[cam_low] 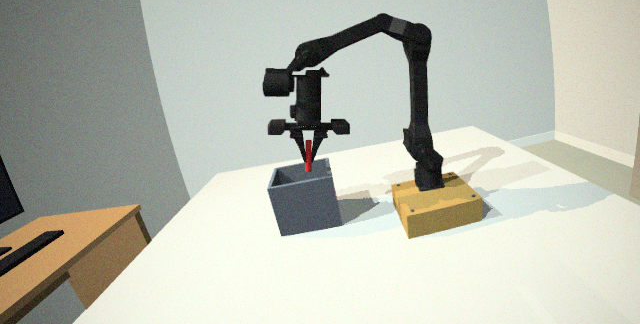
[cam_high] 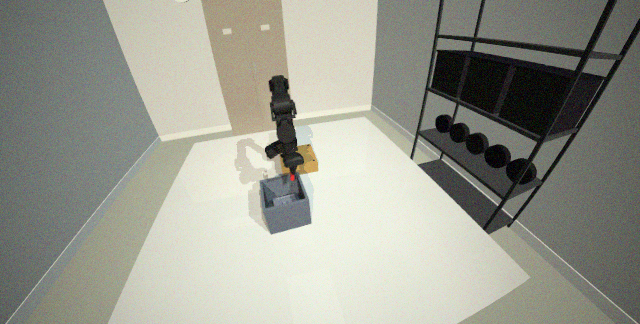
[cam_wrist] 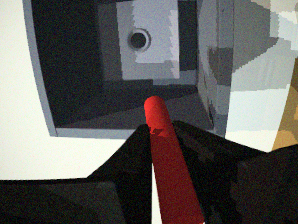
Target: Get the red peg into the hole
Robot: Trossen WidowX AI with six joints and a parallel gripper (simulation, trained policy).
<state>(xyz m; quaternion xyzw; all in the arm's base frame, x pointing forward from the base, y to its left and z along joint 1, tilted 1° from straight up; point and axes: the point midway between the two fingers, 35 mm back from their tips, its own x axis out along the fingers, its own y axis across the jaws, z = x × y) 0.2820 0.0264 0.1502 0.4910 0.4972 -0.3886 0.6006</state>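
Right now my gripper tip is 40 mm short of the plate, 40 mm to the left of it and 130 mm above it. Round my gripper tip: red peg (10 mm above).
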